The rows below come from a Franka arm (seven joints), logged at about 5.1 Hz.
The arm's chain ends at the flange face. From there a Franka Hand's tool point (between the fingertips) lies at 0.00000 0.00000 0.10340 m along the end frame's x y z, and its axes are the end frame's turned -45 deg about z.
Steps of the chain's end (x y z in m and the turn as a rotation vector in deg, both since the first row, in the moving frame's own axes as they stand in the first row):
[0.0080 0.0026 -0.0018 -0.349 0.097 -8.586]
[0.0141 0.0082 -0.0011 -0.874 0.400 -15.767]
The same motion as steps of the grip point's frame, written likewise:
[0.0035 0.0081 -0.0018 -0.315 -0.178 -8.586]
[0.0038 0.0175 -0.0011 -0.901 -0.335 -15.767]

